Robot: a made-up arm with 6 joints. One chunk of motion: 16 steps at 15 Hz.
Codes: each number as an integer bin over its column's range. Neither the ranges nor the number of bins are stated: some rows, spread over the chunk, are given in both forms.
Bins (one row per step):
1: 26 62 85 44 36 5
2: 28 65 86 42 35 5
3: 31 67 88 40 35 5
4: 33 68 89 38 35 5
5: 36 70 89 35 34 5
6: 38 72 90 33 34 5
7: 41 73 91 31 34 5
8: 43 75 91 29 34 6
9: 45 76 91 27 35 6
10: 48 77 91 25 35 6
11: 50 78 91 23 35 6
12: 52 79 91 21 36 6
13: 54 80 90 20 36 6
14: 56 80 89 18 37 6
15: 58 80 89 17 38 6
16: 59 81 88 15 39 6
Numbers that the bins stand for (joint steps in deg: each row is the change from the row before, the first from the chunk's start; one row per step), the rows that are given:
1: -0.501 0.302 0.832 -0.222 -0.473 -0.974
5: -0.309 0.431 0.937 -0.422 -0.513 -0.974
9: -0.136 0.528 0.990 -0.600 -0.493 -0.948
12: -0.002 0.577 0.990 -0.733 -0.473 -0.948
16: 0.132 0.609 0.911 -0.867 -0.412 -0.948
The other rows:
2: -0.463 0.351 0.859 -0.267 -0.493 -0.974
3: -0.405 0.383 0.911 -0.311 -0.493 -0.974
4: -0.367 0.399 0.937 -0.356 -0.493 -0.974
6: -0.271 0.464 0.964 -0.467 -0.513 -0.974
7: -0.213 0.480 0.990 -0.511 -0.513 -0.974
8: -0.175 0.512 0.990 -0.556 -0.513 -0.948
10: -0.079 0.544 0.990 -0.644 -0.493 -0.948
11: -0.040 0.561 0.990 -0.689 -0.493 -0.948
13: 0.036 0.593 0.964 -0.756 -0.473 -0.948
14: 0.075 0.593 0.937 -0.800 -0.453 -0.948
15: 0.113 0.593 0.937 -0.822 -0.432 -0.948

